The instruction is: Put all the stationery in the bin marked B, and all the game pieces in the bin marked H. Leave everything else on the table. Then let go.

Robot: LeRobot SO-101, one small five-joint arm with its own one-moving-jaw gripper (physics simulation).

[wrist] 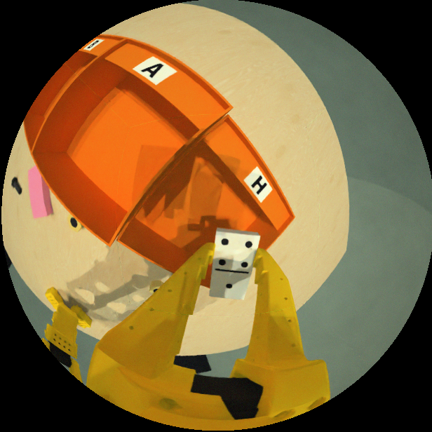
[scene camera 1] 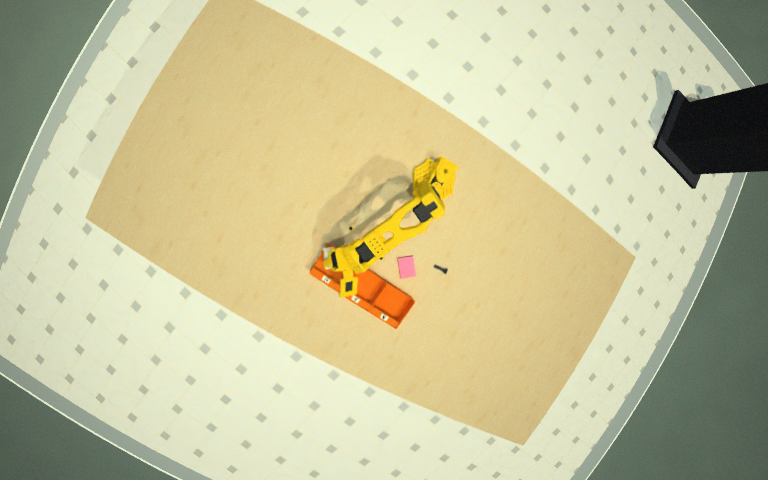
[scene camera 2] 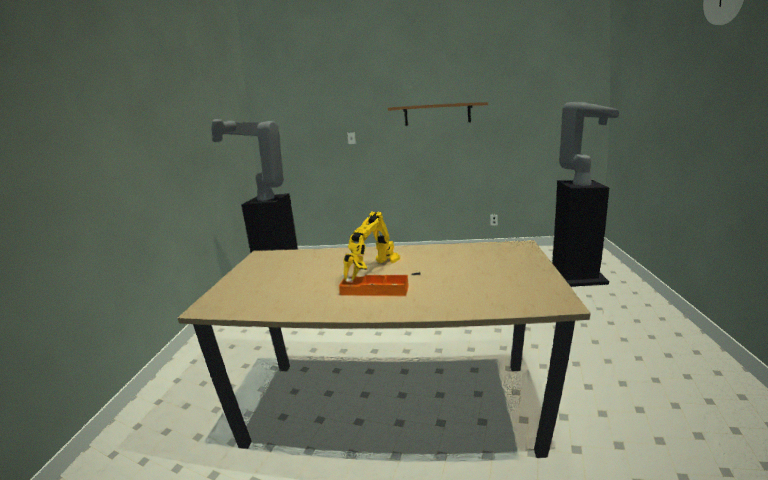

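Pixels of known places: hand, tool point: (scene camera 1: 335, 263) (scene camera 2: 351, 279); arm's base, link origin: (scene camera 2: 387, 261).
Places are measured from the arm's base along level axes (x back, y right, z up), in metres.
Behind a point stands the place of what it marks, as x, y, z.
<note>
My gripper (scene camera 1: 326, 254) {-0.272, 0.109, 0.042} (scene camera 2: 350, 278) {-0.272, 0.109, 0.042} (wrist: 234, 254) is shut on a white domino (wrist: 234, 276) with black pips, pressed between both jaws. The domino is above the orange box, over or near the inner edge of bin H (wrist: 241, 152); its exact height is unclear. Bin H is the end compartment under the arm, and gripper shadows fall inside it. Bin B (scene camera 1: 394, 298) {-0.282, -0.068, 0.007} (wrist: 37, 112) is at the other end. A pink block (scene camera 1: 406, 267) {-0.199, -0.052, 0.010} (wrist: 39, 194) lies on the table beside the box.
Bin A (wrist: 120, 135) is between H and B. A black bolt (scene camera 1: 440, 268) {-0.158, -0.131, 0.008} (scene camera 2: 416, 273) {-0.161, -0.135, 0.008} (wrist: 16, 185) lies beyond the pink block. A yellow-rimmed nut (wrist: 70, 224) lies by the box; another (wrist: 155, 284) is partly hidden by a jaw.
</note>
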